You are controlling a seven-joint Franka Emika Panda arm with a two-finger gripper.
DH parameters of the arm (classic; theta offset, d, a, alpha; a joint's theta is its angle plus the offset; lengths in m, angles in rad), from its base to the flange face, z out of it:
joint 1: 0 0.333 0 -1.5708
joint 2: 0 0 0 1.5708
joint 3: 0 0.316 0.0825 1.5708
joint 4: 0 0 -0.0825 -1.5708
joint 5: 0 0.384 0 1.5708
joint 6: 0 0 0.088 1.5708
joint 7: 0 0.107 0 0
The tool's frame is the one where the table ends.
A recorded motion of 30 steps. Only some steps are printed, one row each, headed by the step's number.
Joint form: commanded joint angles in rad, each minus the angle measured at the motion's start. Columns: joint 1, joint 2, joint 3, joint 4, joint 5, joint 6, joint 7.
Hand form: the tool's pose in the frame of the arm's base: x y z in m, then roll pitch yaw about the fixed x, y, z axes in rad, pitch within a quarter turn. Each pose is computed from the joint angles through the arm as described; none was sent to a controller.
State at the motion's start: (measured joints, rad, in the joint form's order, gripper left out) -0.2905 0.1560 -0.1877 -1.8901 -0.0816 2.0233 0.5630
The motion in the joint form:
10: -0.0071 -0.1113 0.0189 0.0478 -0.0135 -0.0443 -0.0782
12: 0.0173 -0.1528 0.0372 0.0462 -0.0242 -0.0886 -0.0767
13: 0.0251 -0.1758 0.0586 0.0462 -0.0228 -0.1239 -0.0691
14: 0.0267 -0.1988 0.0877 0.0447 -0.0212 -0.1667 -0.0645
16: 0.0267 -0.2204 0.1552 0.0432 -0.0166 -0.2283 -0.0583
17: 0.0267 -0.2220 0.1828 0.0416 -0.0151 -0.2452 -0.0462
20: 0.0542 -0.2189 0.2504 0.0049 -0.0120 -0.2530 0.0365
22: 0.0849 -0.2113 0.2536 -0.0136 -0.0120 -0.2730 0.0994
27: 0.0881 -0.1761 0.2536 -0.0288 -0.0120 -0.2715 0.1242
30: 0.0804 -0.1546 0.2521 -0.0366 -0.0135 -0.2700 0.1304
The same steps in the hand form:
10: 0.5201 -0.2670 0.5062 3.0969 -0.1260 -0.9141
12: 0.5190 -0.2419 0.5249 3.0910 -0.1237 -0.8735
13: 0.5181 -0.2245 0.5344 3.0895 -0.1115 -0.8556
14: 0.5159 -0.2059 0.5425 3.0824 -0.0919 -0.8333
16: 0.5179 -0.1672 0.5481 3.0649 -0.0554 -0.7776
17: 0.5202 -0.1520 0.5467 3.0570 -0.0419 -0.7636
20: 0.5280 -0.1002 0.5268 3.0335 -0.0095 -0.7519
22: 0.5278 -0.0821 0.5124 3.0066 0.0205 -0.7825
27: 0.5316 -0.0813 0.4866 2.9778 0.0569 -0.8048
30: 0.5328 -0.0868 0.4716 2.9601 0.0776 -0.8207

